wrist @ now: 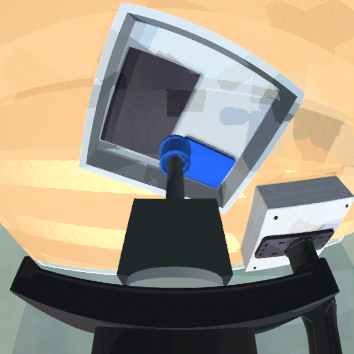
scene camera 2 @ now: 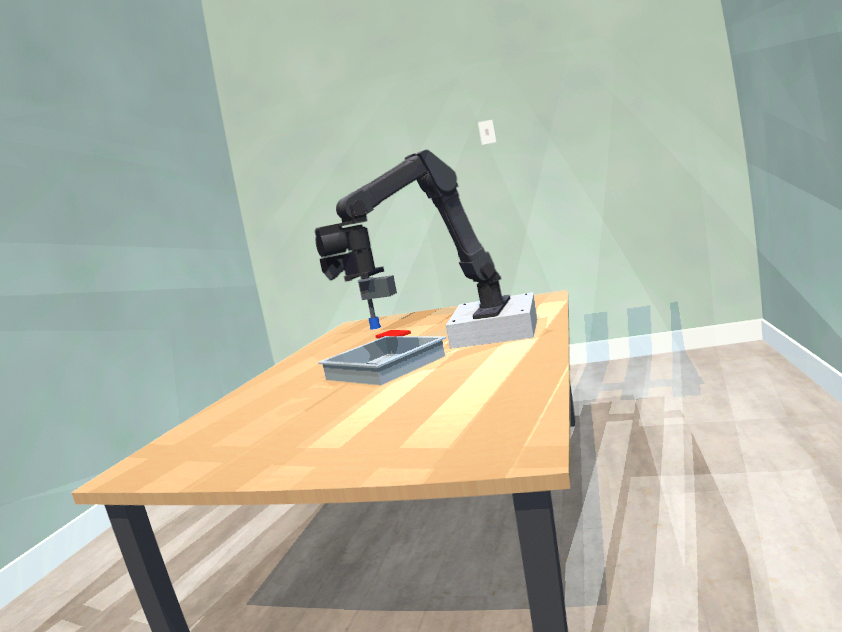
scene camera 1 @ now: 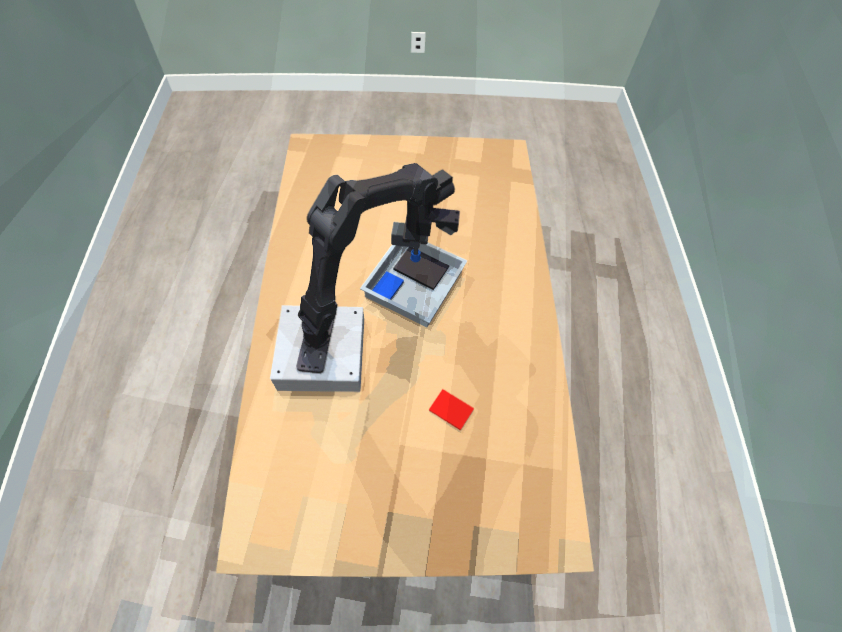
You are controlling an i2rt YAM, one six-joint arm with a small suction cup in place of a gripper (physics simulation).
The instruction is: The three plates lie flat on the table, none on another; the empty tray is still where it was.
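Pixels of known places: end effector, tool point: (wrist: 174, 148) (scene camera 2: 375, 328) (scene camera 1: 415, 258); arm's base, origin of the base link: (wrist: 296, 241) (scene camera 2: 492, 308) (scene camera 1: 317, 338).
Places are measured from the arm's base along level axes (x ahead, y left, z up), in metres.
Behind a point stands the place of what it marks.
Observation:
The grey tray (scene camera 1: 394, 308) {x 0.189, y 0.149, z -0.057 m} (scene camera 2: 353, 373) {x 0.271, y 0.364, z -0.050 m} (wrist: 106, 92) {x 0.279, y 0.358, z -0.055 m} stands on the table and holds two plates. The large black plate (scene camera 1: 425, 272) {x 0.267, y 0.288, z -0.060 m} (wrist: 145, 100) {x 0.262, y 0.306, z -0.060 m} lies flat on its floor. The small blue plate (scene camera 1: 388, 285) {x 0.162, y 0.228, z -0.061 m} (wrist: 210, 165) {x 0.157, y 0.211, z -0.061 m} lies beside it, near the tray wall, with a gap between them in scene camera 1. The red plate (scene camera 1: 451, 409) {x 0.372, y -0.135, z -0.065 m} (scene camera 2: 393, 333) {x 0.366, y -0.123, z -0.065 m} lies flat on the bare table, well apart from the tray. My blue suction cup (scene camera 1: 415, 256) (scene camera 2: 374, 323) (wrist: 175, 155) {x 0.236, y 0.268, z 0.035 m} is open and carries nothing. It hangs above the tray, over one end of the black plate in scene camera 1.
The arm's white base block (scene camera 1: 289, 353) {x -0.063, y -0.053, z 0.003 m} (scene camera 2: 493, 332) {x -0.018, y 0.104, z -0.046 m} (wrist: 300, 220) {x 0.073, y 0.028, z -0.002 m} stands on the wooden table (scene camera 1: 380, 537) {x 0.226, y -0.467, z -0.075 m} (scene camera 2: 272, 448) {x 0.261, y 0.747, z -0.074 m} near one long edge, close to the tray. The tray's raised walls surround both plates inside it.

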